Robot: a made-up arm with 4 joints.
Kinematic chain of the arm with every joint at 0, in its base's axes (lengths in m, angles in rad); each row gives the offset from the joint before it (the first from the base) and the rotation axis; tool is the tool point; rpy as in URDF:
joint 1: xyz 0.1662 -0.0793 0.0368 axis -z
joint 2: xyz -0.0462 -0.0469 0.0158 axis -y
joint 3: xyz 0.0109 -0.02 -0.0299 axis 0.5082 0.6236 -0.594
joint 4: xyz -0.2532 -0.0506 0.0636 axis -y
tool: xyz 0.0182 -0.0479 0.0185 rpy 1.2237 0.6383 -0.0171
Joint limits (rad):
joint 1: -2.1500..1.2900
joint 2: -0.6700..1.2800
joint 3: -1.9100..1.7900
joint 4: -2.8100..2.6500
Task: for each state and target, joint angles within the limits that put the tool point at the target. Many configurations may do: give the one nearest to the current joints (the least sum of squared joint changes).
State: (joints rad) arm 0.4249 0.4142 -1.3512 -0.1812
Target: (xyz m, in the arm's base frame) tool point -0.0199 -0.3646 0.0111
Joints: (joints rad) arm 0.1010 0.3899 -1.4322 0.1276
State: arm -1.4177 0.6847 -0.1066 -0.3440
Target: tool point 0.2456 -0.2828 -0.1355
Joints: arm -1.2764 1.2800 0.3197 -0.7712
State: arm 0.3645 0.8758 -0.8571 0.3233
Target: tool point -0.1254 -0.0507 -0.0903
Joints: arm 0.8835 0.8200 -0.3999 0.1027
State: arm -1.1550 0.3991 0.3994 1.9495
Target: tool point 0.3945 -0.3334 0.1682
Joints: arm -1.6859 -0.4040 -0.2409 2.0155
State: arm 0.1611 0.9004 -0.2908 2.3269
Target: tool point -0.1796 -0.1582 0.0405
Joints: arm 0.2294 0.2122 0.0764 2.2629
